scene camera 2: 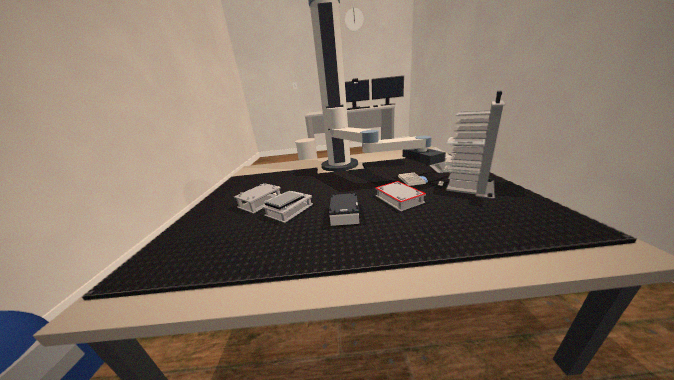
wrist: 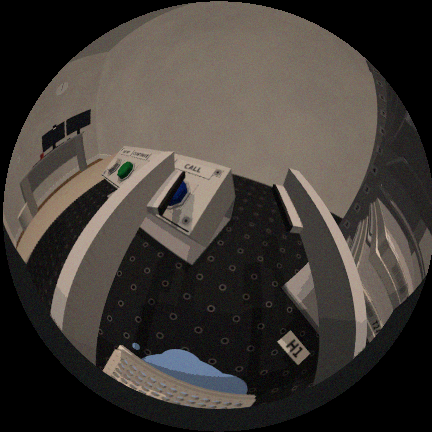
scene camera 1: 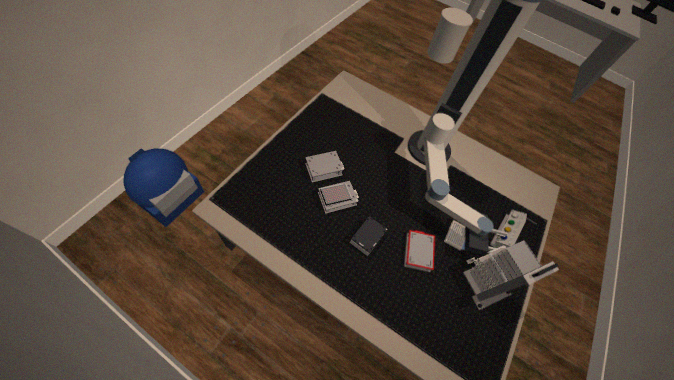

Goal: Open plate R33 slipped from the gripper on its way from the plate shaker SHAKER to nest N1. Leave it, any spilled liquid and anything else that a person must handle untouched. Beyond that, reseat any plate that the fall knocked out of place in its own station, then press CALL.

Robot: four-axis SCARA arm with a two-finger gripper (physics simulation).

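Places are measured from the arm's base along level axes (x left, y back, z up), in centimetres.
Pixels of known places: gripper, fingertip midpoint: (scene camera 2: pixel 447 155) (wrist: pixel 230 168) (scene camera 1: pixel 506 243); arm's base, link origin: (scene camera 2: pixel 339 165).
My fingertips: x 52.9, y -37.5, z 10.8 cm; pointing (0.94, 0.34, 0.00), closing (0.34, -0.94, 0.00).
Observation:
For each thing: its top centre in the pictures, then the offset to it from my fingertips. "*": a spot on its surface instead.
- white button box, top centre: (wrist: pixel 145 153) (scene camera 1: pixel 516 227) dx +2.0, dy +11.9, dz -1.1 cm
- blue CALL button, top centre: (wrist: pixel 172 181) dx -0.9, dy +4.7, dz -2.0 cm
- white well plate, top centre: (scene camera 1: pixel 457 234) (scene camera 2: pixel 411 177) dx -19.4, dy -4.3, dz -8.1 cm
- station with a plate, surface spot: (scene camera 2: pixel 288 201) * dx -75.4, dy -27.0, dz -3.3 cm
- H1 label, surface spot: (wrist: pixel 294 347) * dx -8.4, dy -12.0, dz -9.3 cm
- red-rimmed station, top centre: (scene camera 2: pixel 399 189) (scene camera 1: pixel 421 248) dx -31.4, dy -23.1, dz -4.9 cm
- dark-topped device, surface spot: (scene camera 2: pixel 344 204) (scene camera 1: pixel 367 237) * dx -54.2, dy -33.0, dz -4.0 cm
- white station, top centre: (scene camera 2: pixel 257 189) (scene camera 1: pixel 324 161) dx -92.1, dy -12.0, dz -2.8 cm
My gripper (scene camera 1: pixel 503 240) (wrist: pixel 230 168) is shut to a narrow stand, a gap between its fingers and nothing in it. It is over the white button box (scene camera 1: pixel 517 225) (wrist: pixel 212 220). The blue CALL button (scene camera 1: pixel 504 237) (wrist: pixel 178 194) shows partly behind the left finger's pad in the wrist view; contact cannot be told. A white well plate (scene camera 1: pixel 455 234) (scene camera 2: pixel 411 178) (wrist: pixel 175 390), apparently R33, lies on the mat beside blue liquid (scene camera 2: pixel 424 179) (wrist: pixel 200 370). A station with a plate (scene camera 1: pixel 338 195) (scene camera 2: pixel 288 201) stands at the left. Station names are unreadable.
A tall plate rack (scene camera 1: pixel 542 272) (scene camera 2: pixel 490 150) stands near the box, by the H1 label (wrist: pixel 294 347). A red-rimmed station (scene camera 1: pixel 421 250) (scene camera 2: pixel 400 191), a dark-topped device (scene camera 1: pixel 369 235) (scene camera 2: pixel 344 204) and another white station (scene camera 1: pixel 325 165) (scene camera 2: pixel 257 192) stand on the black mat.

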